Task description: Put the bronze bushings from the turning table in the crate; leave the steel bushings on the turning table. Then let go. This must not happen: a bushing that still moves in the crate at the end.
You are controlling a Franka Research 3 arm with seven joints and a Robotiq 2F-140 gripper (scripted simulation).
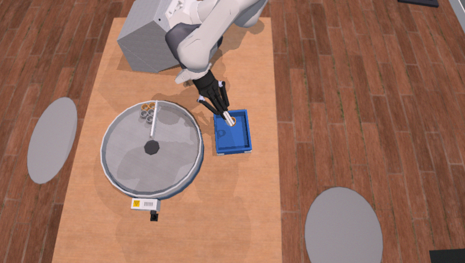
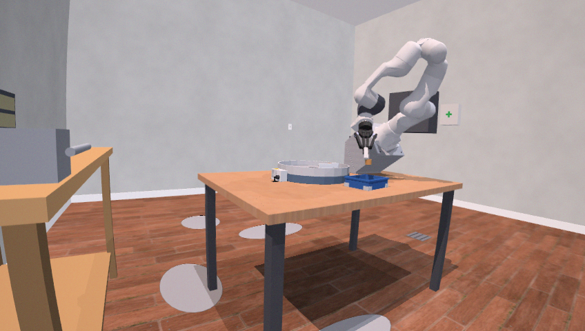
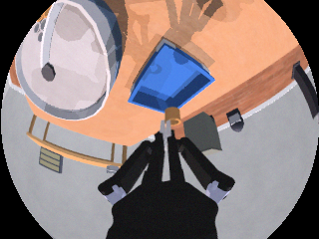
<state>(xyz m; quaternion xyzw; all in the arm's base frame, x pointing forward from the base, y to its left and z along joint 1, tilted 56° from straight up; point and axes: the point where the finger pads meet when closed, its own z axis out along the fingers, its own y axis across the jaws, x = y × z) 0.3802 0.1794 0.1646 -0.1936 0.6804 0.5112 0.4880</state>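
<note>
The blue crate is 14 cm below my hand and 2 cm to the left of it. From my hand the other things lie so: round grey turning table (31 cm to the right, 11 cm below, 11 cm ahead).
</note>
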